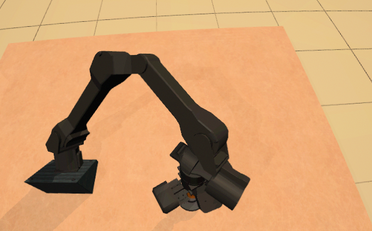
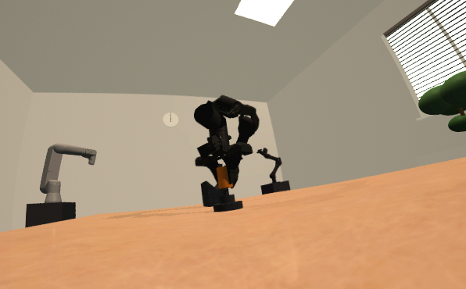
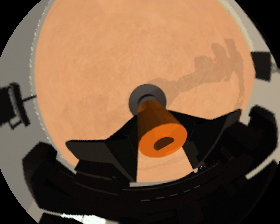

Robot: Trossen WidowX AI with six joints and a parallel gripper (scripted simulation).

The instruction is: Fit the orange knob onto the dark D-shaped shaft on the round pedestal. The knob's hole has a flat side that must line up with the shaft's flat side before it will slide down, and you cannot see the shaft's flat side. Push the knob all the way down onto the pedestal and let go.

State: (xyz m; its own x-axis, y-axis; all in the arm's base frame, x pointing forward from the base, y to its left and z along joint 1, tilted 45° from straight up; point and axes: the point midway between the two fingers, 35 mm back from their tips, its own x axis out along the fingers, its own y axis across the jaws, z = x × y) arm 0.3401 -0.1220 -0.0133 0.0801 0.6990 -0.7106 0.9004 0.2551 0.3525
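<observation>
Now: gripper tip 2 cm below the orange knob. Round my gripper tip: dark round pedestal (4 cm below).
</observation>
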